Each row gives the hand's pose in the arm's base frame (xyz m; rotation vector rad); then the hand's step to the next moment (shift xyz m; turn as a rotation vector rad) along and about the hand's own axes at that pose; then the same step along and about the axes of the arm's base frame.
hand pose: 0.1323 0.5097 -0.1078 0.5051 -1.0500 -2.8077
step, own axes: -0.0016 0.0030 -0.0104 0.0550 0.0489 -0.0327
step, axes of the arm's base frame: 0.0050 -0.0084 -0.0050 -0.0415 -0.0687 -0.0061
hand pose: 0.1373 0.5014 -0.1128 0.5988 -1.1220 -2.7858
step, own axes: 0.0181 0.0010 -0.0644 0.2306 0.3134 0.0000
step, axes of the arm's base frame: 0.0080 -0.0465 -0.0474 -0.2345 -0.2780 0.1382
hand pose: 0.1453 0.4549 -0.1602 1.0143 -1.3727 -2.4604
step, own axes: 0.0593 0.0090 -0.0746 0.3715 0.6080 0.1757
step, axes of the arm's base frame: -0.0005 -0.0828 -0.0480 -0.5063 -0.3839 0.3672
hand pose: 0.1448 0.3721 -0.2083 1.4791 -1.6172 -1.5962
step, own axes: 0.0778 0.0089 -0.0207 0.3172 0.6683 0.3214
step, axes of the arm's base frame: -0.0120 -0.0786 -0.0152 -0.6361 -0.2861 0.4051
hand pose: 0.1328 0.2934 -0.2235 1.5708 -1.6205 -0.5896
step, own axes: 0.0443 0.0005 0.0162 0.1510 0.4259 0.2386
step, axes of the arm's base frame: -0.0097 -0.0462 0.0005 -0.4360 -0.1390 0.2275
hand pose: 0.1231 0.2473 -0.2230 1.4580 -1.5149 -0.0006
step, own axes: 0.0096 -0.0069 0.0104 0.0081 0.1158 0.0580
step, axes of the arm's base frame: 0.0008 -0.0153 -0.0034 -0.1214 -0.0089 0.0449
